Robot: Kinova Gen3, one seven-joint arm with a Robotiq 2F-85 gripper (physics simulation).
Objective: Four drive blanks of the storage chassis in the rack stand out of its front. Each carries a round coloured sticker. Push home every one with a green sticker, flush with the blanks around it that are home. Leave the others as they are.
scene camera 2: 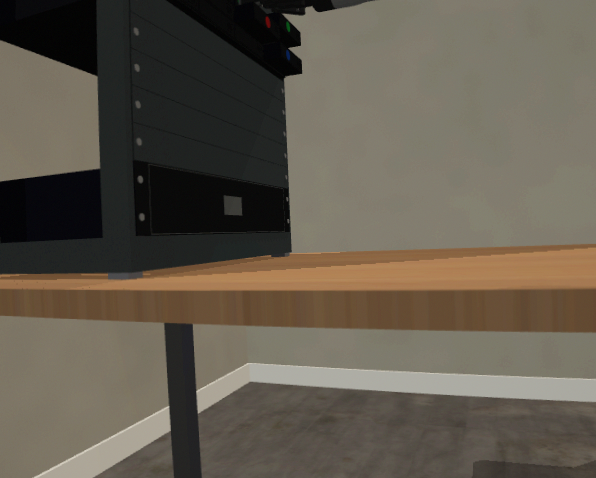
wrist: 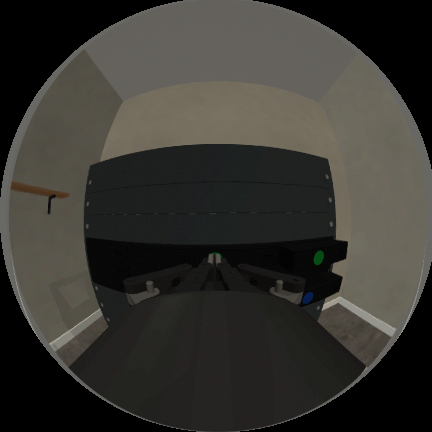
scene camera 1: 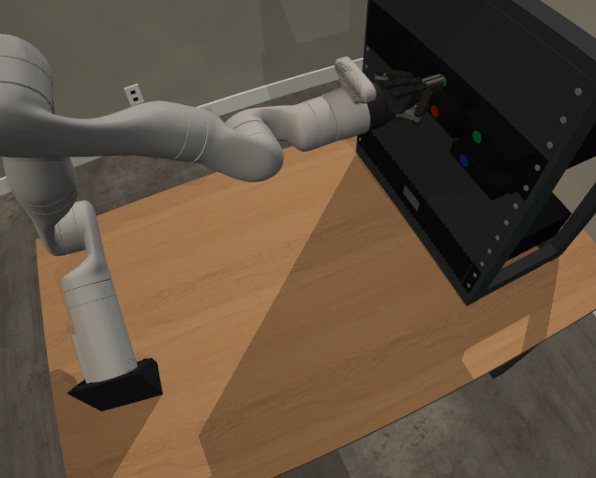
In view: a rack (scene camera 2: pixel 193 169).
The rack shows as well in the wrist view (wrist: pixel 286 199) and in scene camera 1 (scene camera 1: pixel 518 77).
